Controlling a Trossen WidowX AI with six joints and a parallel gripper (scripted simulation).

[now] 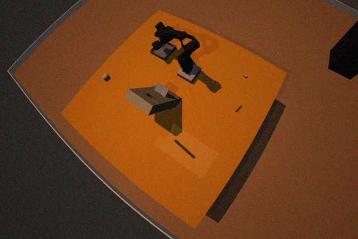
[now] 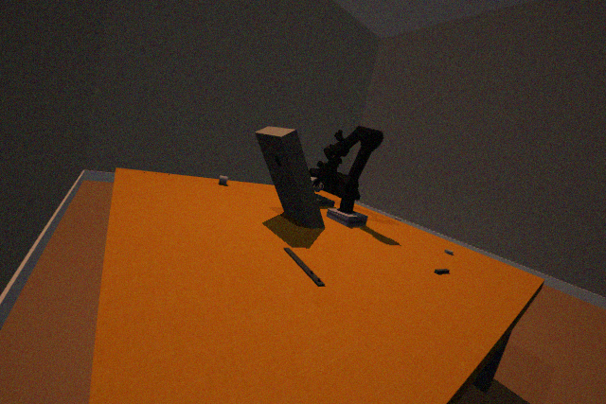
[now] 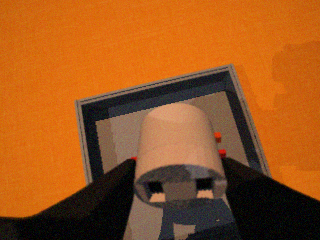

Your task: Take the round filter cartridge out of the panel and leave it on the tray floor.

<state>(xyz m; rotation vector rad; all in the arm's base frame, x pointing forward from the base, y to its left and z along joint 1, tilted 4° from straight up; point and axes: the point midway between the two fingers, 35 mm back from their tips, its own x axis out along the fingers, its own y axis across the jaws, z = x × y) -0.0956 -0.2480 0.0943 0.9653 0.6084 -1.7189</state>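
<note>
The tray lies 80 mm below my gripper tip. The rest, counted from my gripper tip: service panel (430 mm ahead, 230 mm to the left, 70 mm above); then short dark piece (720 mm to the left, 210 mm ahead, 80 mm below); then round filter cartridge (right at my gripper tip).
</note>
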